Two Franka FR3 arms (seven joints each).
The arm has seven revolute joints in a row. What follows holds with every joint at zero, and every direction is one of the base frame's.
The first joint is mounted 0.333 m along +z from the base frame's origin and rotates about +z.
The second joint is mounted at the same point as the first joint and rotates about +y.
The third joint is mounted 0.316 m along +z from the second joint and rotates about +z.
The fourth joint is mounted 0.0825 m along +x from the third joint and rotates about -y.
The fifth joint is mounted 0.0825 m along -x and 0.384 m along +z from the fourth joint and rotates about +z.
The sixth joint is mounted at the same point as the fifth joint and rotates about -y.
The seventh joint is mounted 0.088 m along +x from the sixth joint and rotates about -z.
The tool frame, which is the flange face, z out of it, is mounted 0.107 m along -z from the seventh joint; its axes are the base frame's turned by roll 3.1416, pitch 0 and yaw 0 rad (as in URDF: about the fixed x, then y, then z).
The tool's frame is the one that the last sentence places.
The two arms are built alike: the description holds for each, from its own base.
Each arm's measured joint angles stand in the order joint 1, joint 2, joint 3, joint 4, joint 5, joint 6, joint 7.
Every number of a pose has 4 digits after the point.
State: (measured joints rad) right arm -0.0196 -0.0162 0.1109 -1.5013 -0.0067 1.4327 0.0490; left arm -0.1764 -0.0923 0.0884 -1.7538 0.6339 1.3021 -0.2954
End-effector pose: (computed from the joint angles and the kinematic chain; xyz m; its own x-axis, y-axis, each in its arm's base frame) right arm 0.5330 0.0486 0.6538 0.9978 0.0411 -0.0520 0.0418 -0.9991 0.0110; left arm 0.4949 0.0335 0.5952 0.9459 0.3017 -0.1191 0.1570 -0.7471 -0.6459
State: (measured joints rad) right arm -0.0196 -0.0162 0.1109 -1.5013 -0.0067 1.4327 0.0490; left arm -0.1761 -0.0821 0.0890 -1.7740 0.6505 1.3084 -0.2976
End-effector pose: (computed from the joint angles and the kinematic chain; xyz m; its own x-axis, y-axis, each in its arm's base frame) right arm 0.5330 0.0486 0.6538 0.9978 0.0411 -0.0520 0.0418 -0.9991 0.0110; left arm 0.4972 0.0350 0.5829 0.9440 0.3013 -0.1343 0.1401 -0.7346 -0.6639
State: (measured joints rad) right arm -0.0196 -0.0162 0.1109 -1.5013 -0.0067 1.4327 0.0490; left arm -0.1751 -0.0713 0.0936 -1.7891 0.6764 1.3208 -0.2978
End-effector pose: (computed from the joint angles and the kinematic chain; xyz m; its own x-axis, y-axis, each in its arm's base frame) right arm 0.5330 0.0486 0.6538 0.9978 0.0411 -0.0520 0.0418 -0.9991 0.0110; left arm 0.5005 0.0394 0.5734 0.9438 0.2999 -0.1392 0.1269 -0.7174 -0.6850
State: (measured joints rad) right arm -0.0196 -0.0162 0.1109 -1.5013 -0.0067 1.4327 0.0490; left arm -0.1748 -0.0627 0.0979 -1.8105 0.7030 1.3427 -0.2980
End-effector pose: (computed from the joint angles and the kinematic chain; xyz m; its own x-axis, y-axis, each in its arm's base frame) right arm 0.5330 0.0486 0.6538 0.9978 0.0411 -0.0520 0.0418 -0.9991 0.0110; left arm 0.5038 0.0430 0.5624 0.9462 0.2909 -0.1419 0.1099 -0.7012 -0.7044
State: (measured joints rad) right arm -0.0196 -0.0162 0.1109 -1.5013 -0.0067 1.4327 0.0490; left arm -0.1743 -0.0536 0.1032 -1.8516 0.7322 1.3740 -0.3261
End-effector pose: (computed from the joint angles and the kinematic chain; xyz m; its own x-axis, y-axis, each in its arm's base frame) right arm 0.5330 0.0486 0.6538 0.9978 0.0411 -0.0520 0.0418 -0.9991 0.0110; left arm 0.5061 0.0469 0.5430 0.9457 0.2947 -0.1371 0.1049 -0.6759 -0.7295
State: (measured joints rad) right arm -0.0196 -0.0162 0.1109 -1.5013 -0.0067 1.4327 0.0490; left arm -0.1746 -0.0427 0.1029 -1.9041 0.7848 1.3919 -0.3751
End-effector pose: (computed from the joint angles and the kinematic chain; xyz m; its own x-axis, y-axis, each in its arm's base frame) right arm 0.5330 0.0486 0.6538 0.9978 0.0411 -0.0520 0.0418 -0.9991 0.0110; left arm 0.5056 0.0502 0.5194 0.9424 0.3089 -0.1284 0.0991 -0.6244 -0.7748
